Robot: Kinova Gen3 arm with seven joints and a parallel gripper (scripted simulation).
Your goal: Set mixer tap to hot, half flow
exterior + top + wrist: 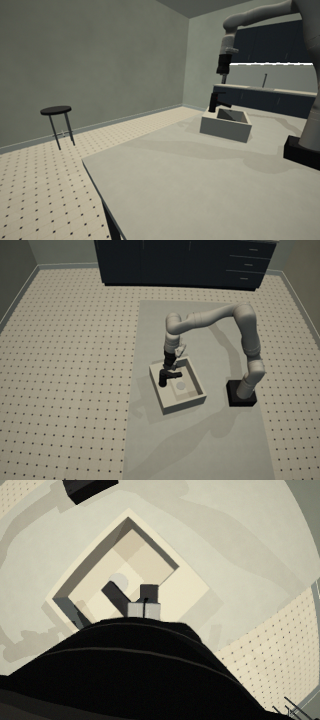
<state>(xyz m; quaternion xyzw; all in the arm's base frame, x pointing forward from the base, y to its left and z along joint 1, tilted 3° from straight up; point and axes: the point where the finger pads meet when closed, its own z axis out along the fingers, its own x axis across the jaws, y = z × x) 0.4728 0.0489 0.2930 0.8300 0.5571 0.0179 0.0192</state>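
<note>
My hand is 20 mm short of the lever and 80 mm above it. Round my hand: sink basin: 50 mm behind, 70 mm to the right, 310 mm below.
</note>
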